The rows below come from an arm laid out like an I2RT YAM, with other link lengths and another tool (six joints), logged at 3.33 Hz.
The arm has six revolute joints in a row. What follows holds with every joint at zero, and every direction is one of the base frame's. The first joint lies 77.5 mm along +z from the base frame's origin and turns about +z. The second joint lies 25.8 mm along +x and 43.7 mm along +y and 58.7 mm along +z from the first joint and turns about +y. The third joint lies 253.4 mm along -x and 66 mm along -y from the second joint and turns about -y. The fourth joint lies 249.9 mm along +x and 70.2 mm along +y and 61.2 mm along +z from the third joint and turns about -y. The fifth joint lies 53.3 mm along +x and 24.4 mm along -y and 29.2 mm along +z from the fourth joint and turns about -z. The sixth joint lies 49.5 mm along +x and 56.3 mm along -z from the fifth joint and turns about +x. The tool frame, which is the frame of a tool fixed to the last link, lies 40 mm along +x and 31 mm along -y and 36 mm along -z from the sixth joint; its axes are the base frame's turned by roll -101.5, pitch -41.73 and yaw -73.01 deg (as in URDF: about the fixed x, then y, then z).
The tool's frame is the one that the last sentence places.
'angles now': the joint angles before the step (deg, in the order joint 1, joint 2, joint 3, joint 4, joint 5, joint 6). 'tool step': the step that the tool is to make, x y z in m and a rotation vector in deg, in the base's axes. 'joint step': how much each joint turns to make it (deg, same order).
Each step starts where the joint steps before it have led.
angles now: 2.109 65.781 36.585 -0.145 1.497 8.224
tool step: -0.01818 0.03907 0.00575 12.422 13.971 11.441
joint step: 2.864 2.228 7.394 -17.825 -14.696 5.750
